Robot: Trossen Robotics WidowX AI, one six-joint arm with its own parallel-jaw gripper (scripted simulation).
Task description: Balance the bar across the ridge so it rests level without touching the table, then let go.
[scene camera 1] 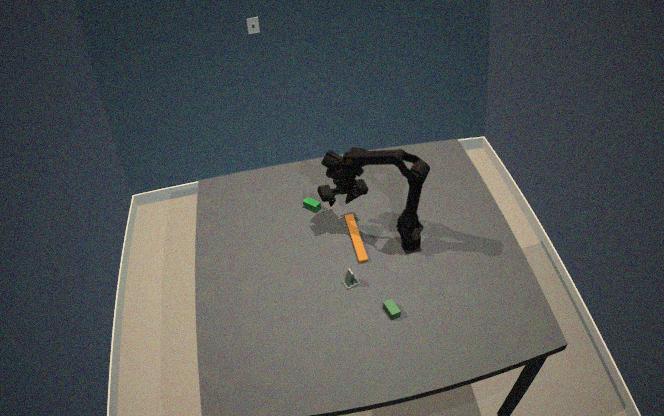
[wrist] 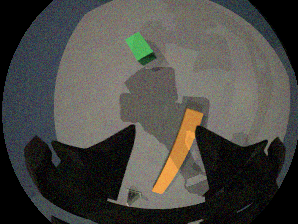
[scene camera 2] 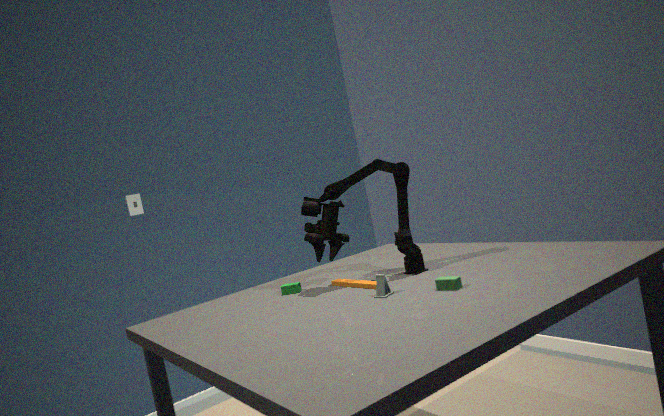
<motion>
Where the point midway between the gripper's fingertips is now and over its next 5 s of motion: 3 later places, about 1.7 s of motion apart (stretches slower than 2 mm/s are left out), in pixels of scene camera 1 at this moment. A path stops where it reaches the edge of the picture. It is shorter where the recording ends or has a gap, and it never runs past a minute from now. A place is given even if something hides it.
The gripper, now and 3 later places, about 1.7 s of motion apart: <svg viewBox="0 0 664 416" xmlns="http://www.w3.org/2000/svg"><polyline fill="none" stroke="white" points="338,204 353,232 351,215 340,235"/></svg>
</motion>
